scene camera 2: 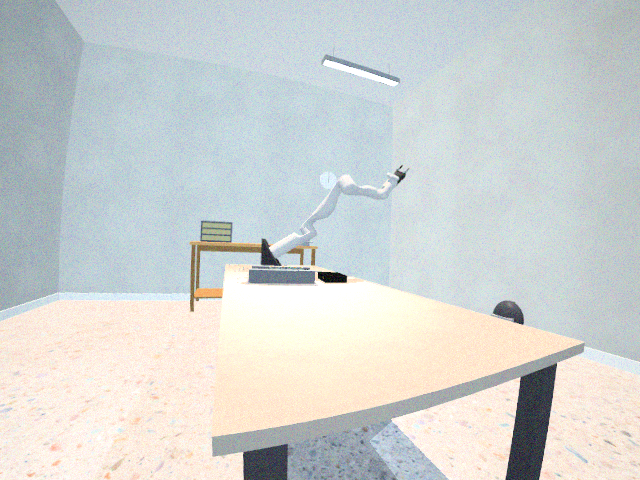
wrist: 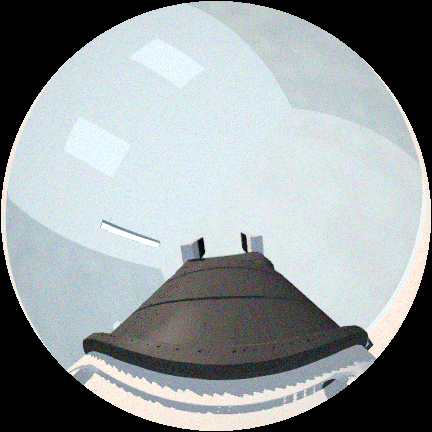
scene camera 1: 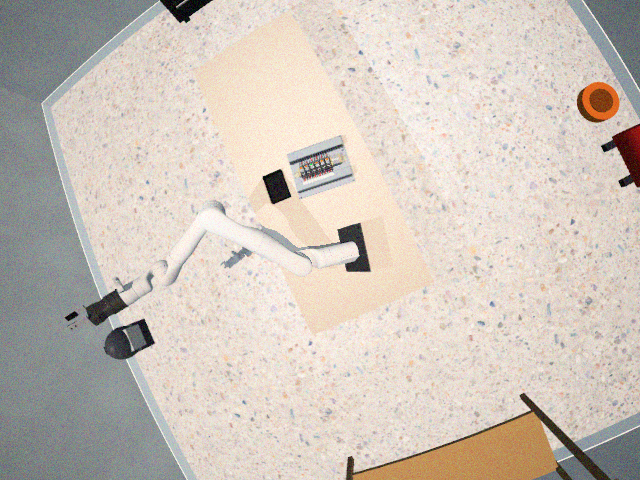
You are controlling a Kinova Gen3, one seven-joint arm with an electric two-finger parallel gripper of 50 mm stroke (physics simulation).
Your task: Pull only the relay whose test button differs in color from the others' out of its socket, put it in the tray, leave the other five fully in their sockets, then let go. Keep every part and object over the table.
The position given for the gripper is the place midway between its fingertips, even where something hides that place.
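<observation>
You can see the gripper [scene camera 1: 67, 324] in scene camera 1, and the wrist view has the gripper [wrist: 222, 242] too.
</observation>
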